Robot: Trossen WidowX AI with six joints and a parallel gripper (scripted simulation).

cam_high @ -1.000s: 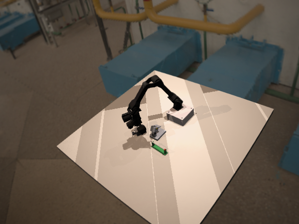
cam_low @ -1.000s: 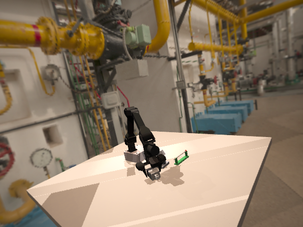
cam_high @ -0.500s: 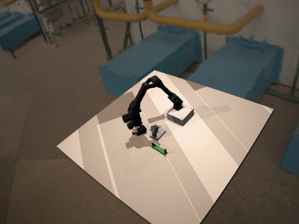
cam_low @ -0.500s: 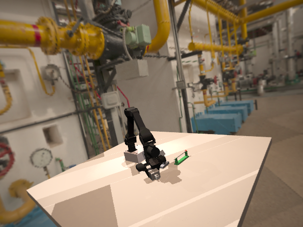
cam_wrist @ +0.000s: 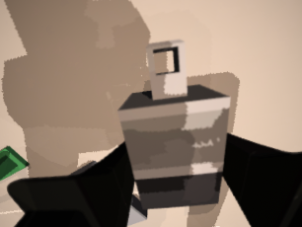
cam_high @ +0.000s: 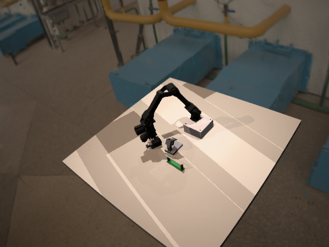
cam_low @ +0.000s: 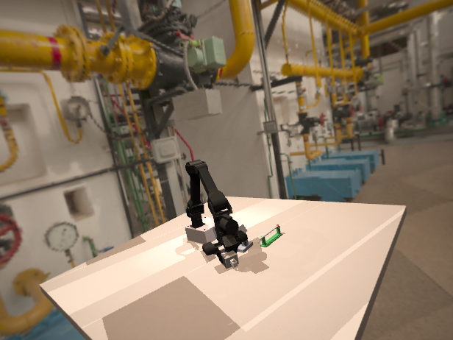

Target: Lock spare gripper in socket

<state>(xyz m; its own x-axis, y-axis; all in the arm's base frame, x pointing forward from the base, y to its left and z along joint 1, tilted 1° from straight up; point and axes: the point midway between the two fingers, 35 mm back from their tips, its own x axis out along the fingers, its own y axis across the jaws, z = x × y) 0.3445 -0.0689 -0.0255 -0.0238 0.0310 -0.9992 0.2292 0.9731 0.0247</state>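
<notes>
The grey mount lies 6 cm behind my gripper tip, 12 cm to the left of it and 4 cm above it. Also, from my gripper tip: green cradle 2 cm ahead, 25 cm to the left, 1 cm above; then spare gripper 1 cm ahead, 2 cm above.
</notes>
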